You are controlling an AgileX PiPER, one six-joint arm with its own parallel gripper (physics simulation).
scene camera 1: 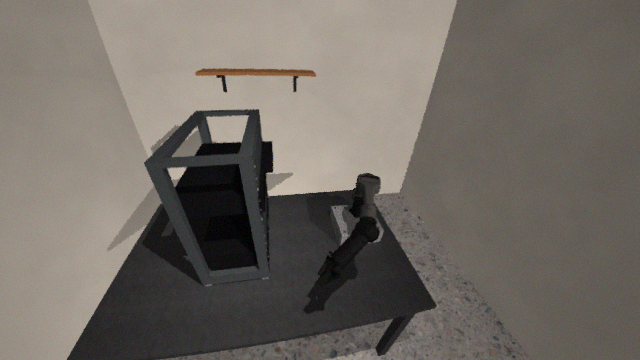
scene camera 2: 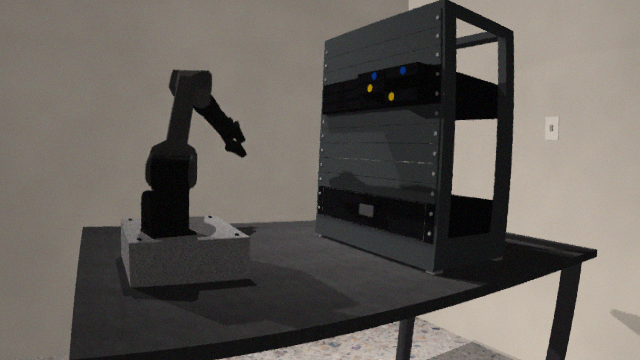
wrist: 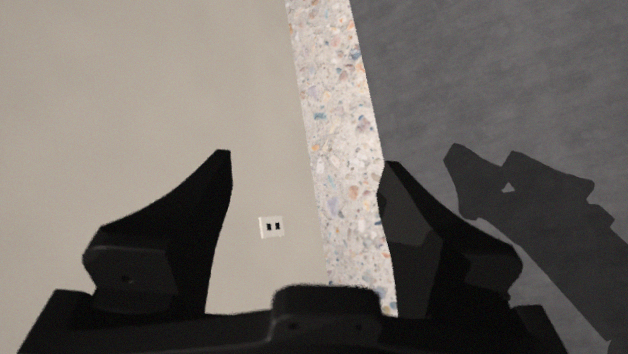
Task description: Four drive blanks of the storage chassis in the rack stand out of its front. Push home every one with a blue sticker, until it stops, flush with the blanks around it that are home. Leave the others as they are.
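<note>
The storage chassis (scene camera 2: 340,98) sits in the upper part of the grey rack (scene camera 2: 446,150) (scene camera 1: 250,200). Two blanks with blue stickers, one with a left blue sticker (scene camera 2: 374,76) and one with a right blue sticker (scene camera 2: 402,70), stand out of its upper row. Below them are blanks with a left yellow sticker (scene camera 2: 370,88) and a right yellow sticker (scene camera 2: 391,96); their depth is hard to tell in the dark. My gripper (scene camera 1: 313,295) (scene camera 2: 244,148) (wrist: 307,173) is open and empty, in the air above the table, well away from the rack's front. The chassis does not show in the wrist view.
The arm's speckled base block (scene camera 1: 341,225) (scene camera 2: 190,262) stands on the dark table (scene camera 1: 200,320) (scene camera 2: 300,310). A dark unit with a light label (scene camera 2: 366,210) fills the rack's lower part. An orange shelf (scene camera 1: 255,73) hangs on the wall. A socket (wrist: 271,227) shows beyond the fingers.
</note>
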